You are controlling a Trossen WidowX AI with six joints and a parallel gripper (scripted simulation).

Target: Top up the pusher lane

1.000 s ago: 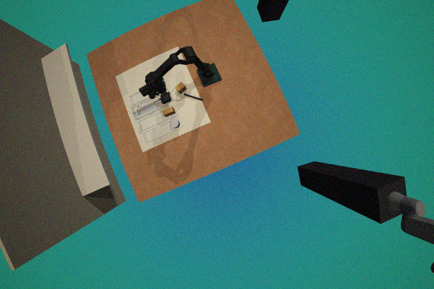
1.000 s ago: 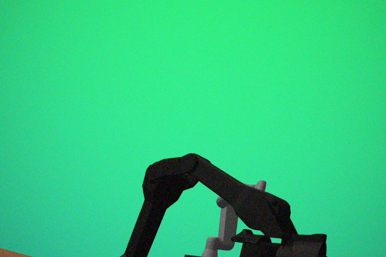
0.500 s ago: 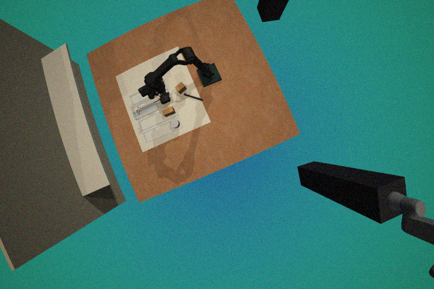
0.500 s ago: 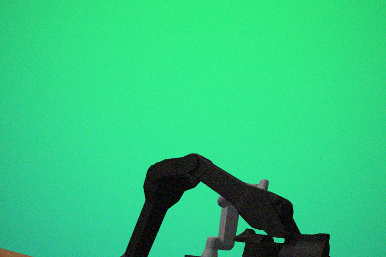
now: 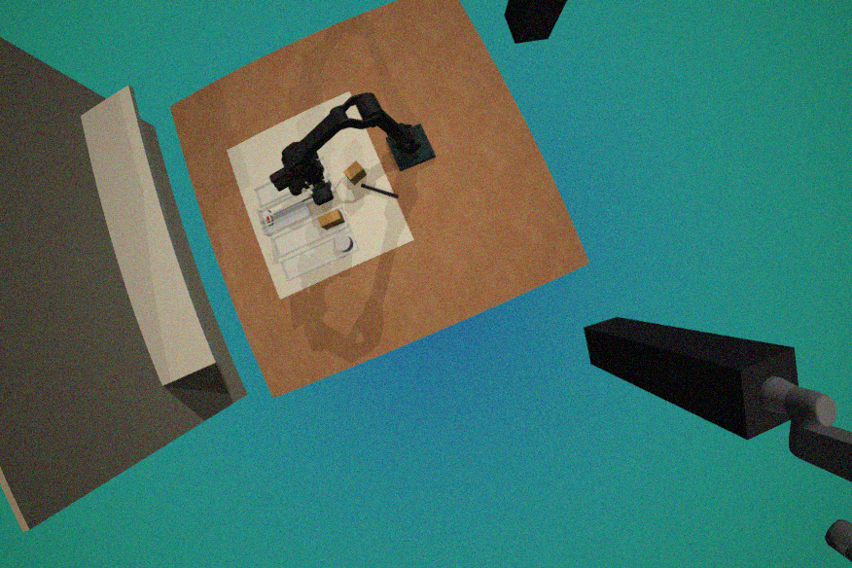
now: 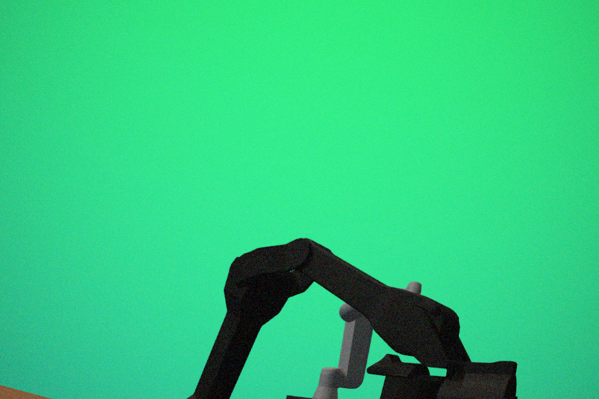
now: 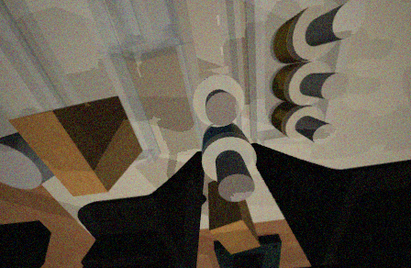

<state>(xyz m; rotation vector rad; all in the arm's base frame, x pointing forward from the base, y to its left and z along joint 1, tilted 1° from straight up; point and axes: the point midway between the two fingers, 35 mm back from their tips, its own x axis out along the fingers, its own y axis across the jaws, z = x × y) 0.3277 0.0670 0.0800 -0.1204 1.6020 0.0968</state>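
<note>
My gripper tip is now 6 cm short of the pale mat, 6 cm above it and 1 cm to the left of it. From my gripper tip the other things lie so: dark rod 18 cm behind, 6 cm to the left, 5 cm below.
</note>
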